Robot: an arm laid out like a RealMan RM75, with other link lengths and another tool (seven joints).
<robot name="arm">
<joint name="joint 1" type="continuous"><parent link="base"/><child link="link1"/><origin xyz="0.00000 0.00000 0.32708" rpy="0.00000 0.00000 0.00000"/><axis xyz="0 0 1"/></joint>
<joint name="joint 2" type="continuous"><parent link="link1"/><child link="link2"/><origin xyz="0.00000 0.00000 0.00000" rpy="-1.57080 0.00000 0.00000"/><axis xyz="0 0 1"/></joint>
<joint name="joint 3" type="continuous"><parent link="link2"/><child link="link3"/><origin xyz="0.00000 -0.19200 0.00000" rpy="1.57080 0.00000 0.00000"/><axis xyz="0 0 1"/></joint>
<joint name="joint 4" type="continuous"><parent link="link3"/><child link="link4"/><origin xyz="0.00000 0.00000 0.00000" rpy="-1.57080 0.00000 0.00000"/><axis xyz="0 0 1"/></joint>
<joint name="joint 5" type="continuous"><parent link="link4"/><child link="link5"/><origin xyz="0.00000 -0.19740 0.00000" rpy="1.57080 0.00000 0.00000"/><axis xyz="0 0 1"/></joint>
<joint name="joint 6" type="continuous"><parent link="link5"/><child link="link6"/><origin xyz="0.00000 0.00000 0.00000" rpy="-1.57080 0.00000 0.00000"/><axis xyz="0 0 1"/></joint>
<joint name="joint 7" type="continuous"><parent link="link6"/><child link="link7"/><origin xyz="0.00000 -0.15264 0.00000" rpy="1.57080 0.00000 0.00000"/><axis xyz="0 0 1"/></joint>
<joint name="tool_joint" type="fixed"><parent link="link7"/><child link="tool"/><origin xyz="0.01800 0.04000 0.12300" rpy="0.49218 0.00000 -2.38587"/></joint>
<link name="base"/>
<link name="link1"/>
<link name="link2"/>
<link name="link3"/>
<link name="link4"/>
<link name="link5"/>
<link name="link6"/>
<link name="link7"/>
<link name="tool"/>
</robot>
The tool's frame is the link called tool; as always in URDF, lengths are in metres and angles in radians. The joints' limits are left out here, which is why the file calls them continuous.
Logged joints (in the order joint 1, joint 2, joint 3, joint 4, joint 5, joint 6, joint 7), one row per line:
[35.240 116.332 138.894 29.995 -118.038 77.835 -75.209]
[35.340 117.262 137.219 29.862 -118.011 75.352 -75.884]
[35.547 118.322 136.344 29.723 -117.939 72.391 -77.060]
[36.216 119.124 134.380 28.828 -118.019 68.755 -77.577]
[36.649 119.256 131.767 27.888 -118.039 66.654 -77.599]
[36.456 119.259 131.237 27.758 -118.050 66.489 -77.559]
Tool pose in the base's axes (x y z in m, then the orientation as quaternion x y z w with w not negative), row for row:
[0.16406 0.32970 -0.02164 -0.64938 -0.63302 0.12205 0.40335]
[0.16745 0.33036 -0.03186 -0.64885 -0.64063 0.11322 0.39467]
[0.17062 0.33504 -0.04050 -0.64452 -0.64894 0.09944 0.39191]
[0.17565 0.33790 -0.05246 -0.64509 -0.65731 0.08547 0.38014]
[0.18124 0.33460 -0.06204 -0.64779 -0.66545 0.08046 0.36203]
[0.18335 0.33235 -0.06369 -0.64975 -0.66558 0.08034 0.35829]
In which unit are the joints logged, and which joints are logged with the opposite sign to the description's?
The joints are logged in degrees. Opposite sign: none.
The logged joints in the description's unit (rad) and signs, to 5 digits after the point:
[0.61505 2.03038 2.42416 0.52351 -2.06015 1.35848 -1.31264]
[0.61680 2.04661 2.39492 0.52119 -2.05968 1.31514 -1.32443]
[0.62041 2.06511 2.37965 0.51876 -2.05842 1.26346 -1.34495]
[0.63209 2.07911 2.34537 0.50314 -2.05982 1.20000 -1.35397]
[0.63965 2.08141 2.29977 0.48674 -2.06017 1.16333 -1.35436]
[0.63628 2.08146 2.29052 0.48447 -2.06036 1.16045 -1.35366]

